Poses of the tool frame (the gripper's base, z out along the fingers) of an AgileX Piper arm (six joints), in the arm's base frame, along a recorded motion.
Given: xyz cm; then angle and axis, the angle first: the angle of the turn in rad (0 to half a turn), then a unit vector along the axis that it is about.
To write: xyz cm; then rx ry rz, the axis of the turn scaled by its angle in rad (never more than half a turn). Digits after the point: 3 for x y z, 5 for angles.
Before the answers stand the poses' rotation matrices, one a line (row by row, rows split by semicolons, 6 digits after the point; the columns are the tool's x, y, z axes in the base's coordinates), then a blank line. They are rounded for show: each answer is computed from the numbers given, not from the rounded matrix.
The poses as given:
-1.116 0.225 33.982 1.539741 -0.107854 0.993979 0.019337
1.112 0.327 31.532 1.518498 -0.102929 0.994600 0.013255
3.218 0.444 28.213 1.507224 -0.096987 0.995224 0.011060
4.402 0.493 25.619 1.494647 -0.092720 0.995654 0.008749
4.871 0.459 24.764 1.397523 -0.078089 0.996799 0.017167
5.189 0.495 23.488 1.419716 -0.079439 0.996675 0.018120
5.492 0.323 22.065 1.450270 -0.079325 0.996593 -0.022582
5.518 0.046 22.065 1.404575 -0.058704 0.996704 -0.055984
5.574 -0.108 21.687 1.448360 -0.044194 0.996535 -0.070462
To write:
0.042322 -0.123203 0.991479; -0.084548 0.988366 0.126426; -0.995520 -0.089178 0.031413
0.062315 -0.110259 0.991948; -0.083785 0.989793 0.115283; -0.994534 -0.090294 0.052441
0.072338 -0.101429 0.992209; -0.079354 0.991077 0.107099; -0.994218 -0.086483 0.063644
0.084019 -0.094018 0.992019; -0.076570 0.991986 0.100500; -0.993518 -0.084403 0.076146
0.177454 -0.081329 0.980763; -0.047509 0.994710 0.091081; -0.982982 -0.062758 0.172651
0.155867 -0.085172 0.984099; -0.049345 0.994360 0.093876; -0.986545 -0.063192 0.150785
0.125771 -0.047131 0.990939; -0.091968 0.994015 0.058950; -0.987787 -0.098549 0.120683
0.168333 0.006383 0.985710; -0.104042 0.994508 0.011328; -0.980224 -0.104462 0.168073
0.123845 0.031272 0.991809; -0.108597 0.993927 -0.017779; -0.986341 -0.105505 0.126489

-1.116 0.225 33.982 -0.16607 1.53047 0.02977
1.112 0.327 31.532 -0.15630 1.51030 0.02013
3.218 0.444 28.213 -0.14618 1.50003 0.01667
4.402 0.493 25.619 -0.13858 1.48815 0.01308
4.871 0.459 24.764 -0.10913 1.39305 0.02399
5.189 0.495 23.488 -0.11278 1.41500 0.02573
5.492 0.323 22.065 -0.11504 1.44533 -0.03275
5.518 0.046 22.065 -0.08245 1.39995 -0.07863
5.574 -0.108 21.687 -0.06401 1.44334 -0.10205

